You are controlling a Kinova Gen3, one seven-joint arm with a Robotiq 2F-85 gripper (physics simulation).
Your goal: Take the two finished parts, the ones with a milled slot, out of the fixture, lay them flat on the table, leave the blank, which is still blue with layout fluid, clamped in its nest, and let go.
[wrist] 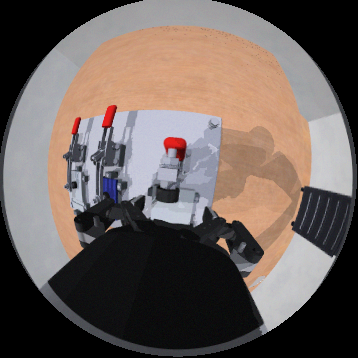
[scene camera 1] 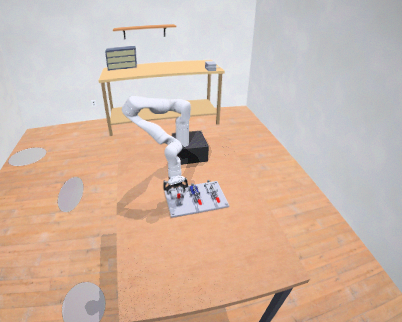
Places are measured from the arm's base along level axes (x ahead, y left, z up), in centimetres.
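Where they show: gripper, fingertip midpoint: (wrist: pixel 173 207) (scene camera 1: pixel 176 193); arm's base, origin of the base link: (scene camera 1: pixel 182 143).
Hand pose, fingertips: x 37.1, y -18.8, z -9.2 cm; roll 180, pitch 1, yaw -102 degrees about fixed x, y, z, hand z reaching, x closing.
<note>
Things, the pixels of their centre, and the offset from my fingertips. "pt": a spot on its surface instead. Level surfaces: height alone.
- fixture plate, body centre: (wrist: pixel 116 172) (scene camera 1: pixel 195 198) dx +5.2, dy +10.6, dz -3.2 cm
- pale metal part, body centre: (wrist: pixel 170 212) (scene camera 1: pixel 176 193) dx -1.2, dy +0.6, dz -1.1 cm
- clamp's red handle, surface spot: (wrist: pixel 174 143) pt dx +7.3, dy -0.9, dz +6.5 cm
- blue blank, surface spot: (wrist: pixel 110 189) (scene camera 1: pixel 193 191) pt dx +2.6, dy +10.0, dz +0.1 cm
- pale part, body centre: (wrist: pixel 76 190) dx +1.8, dy +22.3, dz -1.4 cm
- wooden table, its level: dz -4.0 cm
The fixture plate (scene camera 1: pixel 185 210) (wrist: pixel 150 142) lies on the table with three clamp nests. A pale metal part (wrist: pixel 176 212) sits in the nest nearest the gripper; that clamp's red handle (wrist: pixel 174 143) stands up and its black tip (wrist: pixel 166 194) shows at the part's edge. The blue blank (scene camera 1: pixel 194 189) (wrist: pixel 110 189) sits in the middle nest, its red handle (scene camera 1: pixel 199 202) (wrist: pixel 109 116) laid down. Another pale part (wrist: pixel 77 184) sits in the far nest under a laid-down clamp. My gripper (scene camera 1: pixel 176 190) (wrist: pixel 173 207) is open, its fingers on either side of the near part. Slots cannot be made out.
The wooden table (scene camera 1: pixel 200 255) (wrist: pixel 175 70) extends around the fixture. The arm's black base (scene camera 1: pixel 198 150) stands behind it. A workbench (scene camera 1: pixel 160 69) with a drawer box (scene camera 1: pixel 121 58) is at the back wall. The middle clamp stands close to the left finger in the wrist view.
</note>
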